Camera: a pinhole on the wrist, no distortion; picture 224 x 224 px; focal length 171.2 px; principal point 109.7 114.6 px. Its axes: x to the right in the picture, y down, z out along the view. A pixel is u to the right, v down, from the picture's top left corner.
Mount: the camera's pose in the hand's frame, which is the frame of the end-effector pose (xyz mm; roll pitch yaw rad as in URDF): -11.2 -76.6 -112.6 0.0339 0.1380 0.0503
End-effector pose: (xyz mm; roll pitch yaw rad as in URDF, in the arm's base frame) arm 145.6 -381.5 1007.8 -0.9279 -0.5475 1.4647
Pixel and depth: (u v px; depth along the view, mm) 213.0 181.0 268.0
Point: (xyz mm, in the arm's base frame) 35.5 -244.4 1151.6
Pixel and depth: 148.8 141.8 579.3
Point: -209.6 -312.6 1333.7
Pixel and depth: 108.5 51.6 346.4
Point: 79.4 -500.2 1290.5
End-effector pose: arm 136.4 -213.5 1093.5 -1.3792 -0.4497 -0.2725
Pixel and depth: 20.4 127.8 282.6
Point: 35.9 -7.4 1135.9
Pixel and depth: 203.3 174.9 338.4
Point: 378.2 -67.9 1183.2
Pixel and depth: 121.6 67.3 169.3
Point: 109.8 -178.4 1226.3
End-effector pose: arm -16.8 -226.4 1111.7 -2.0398 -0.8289 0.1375
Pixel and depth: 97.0 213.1 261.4
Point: 61.3 -106.9 1024.5
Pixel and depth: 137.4 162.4 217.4
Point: 23.8 -121.7 1131.0
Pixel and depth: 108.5 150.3 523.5
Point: 116.7 152.8 1014.7
